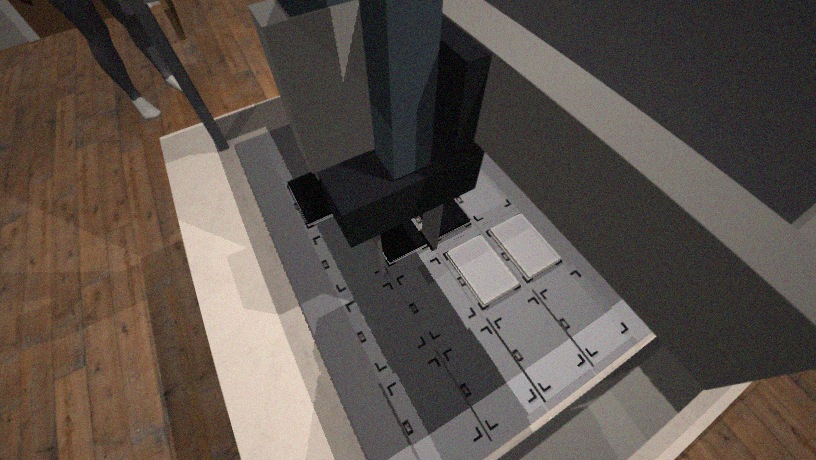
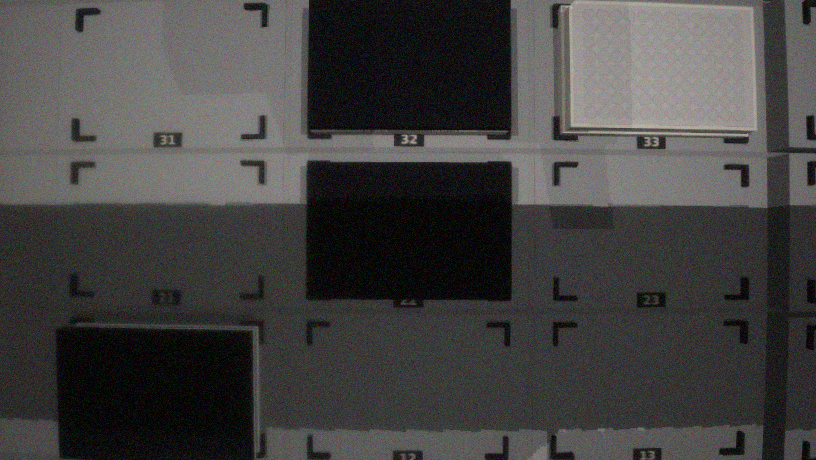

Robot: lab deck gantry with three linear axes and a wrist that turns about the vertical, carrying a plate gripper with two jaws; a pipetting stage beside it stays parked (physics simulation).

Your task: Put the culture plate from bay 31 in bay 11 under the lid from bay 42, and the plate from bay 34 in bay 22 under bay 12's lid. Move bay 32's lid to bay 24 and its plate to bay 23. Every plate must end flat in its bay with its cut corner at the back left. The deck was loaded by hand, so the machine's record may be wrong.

Scene:
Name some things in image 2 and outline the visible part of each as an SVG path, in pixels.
A black lid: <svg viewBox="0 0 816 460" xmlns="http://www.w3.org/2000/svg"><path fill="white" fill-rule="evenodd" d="M307 162L306 299L511 300L512 163Z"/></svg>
A black lid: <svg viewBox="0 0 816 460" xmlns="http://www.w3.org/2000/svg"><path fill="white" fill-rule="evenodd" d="M309 0L307 127L310 130L508 131L511 128L510 0Z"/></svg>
A black lid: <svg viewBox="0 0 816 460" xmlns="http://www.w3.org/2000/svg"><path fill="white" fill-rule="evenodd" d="M56 329L60 458L81 460L254 460L253 330L66 326Z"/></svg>

